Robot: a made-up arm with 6 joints.
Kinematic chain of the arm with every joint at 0, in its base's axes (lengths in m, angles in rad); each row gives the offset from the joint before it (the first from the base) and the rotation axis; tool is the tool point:
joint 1: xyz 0 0 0.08 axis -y
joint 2: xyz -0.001 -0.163 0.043 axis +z
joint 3: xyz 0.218 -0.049 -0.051 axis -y
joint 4: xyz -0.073 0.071 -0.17 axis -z
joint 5: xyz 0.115 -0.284 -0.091 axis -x
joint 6: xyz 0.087 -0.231 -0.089 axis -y
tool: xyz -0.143 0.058 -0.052
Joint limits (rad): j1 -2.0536..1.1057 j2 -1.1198..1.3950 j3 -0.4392..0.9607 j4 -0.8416..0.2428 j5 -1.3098..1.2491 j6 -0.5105..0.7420
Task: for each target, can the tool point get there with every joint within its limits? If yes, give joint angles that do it. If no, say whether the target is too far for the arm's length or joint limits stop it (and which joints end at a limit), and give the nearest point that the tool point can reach.
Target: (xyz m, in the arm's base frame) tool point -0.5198 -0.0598 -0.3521
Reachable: yes | joints -1.7647 0.7509 0.1490 -0.5358 -0.4373 -0.0967
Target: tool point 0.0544 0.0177 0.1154
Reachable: no: joint limits stop it (at a limit: joint 1, joint 2, joint 3, joint 5, joint 6) | nearest point 0.3258 0.1732 0.2493 | short by 0.340 m
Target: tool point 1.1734 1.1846 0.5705
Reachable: no: too far | nearest point 0.5313 0.4478 0.3021 | short by 1.014 m
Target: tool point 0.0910 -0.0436 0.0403
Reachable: no: joint limits stop it (at a limit: joint 2, joint 3, joint 5, joint 6) | nearest point 0.3705 -0.1162 -0.0816 | short by 0.313 m
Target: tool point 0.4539 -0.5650 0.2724
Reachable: yes | joints 0.6758 -0.1546 0.2797 -0.6702 0.8319 -0.2065
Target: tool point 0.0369 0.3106 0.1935
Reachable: no: joint limits stop it (at a limit: joint 1, joint 2, joint 4, joint 5, joint 6) | nearest point 0.1125 0.2949 0.3473 | short by 0.172 m
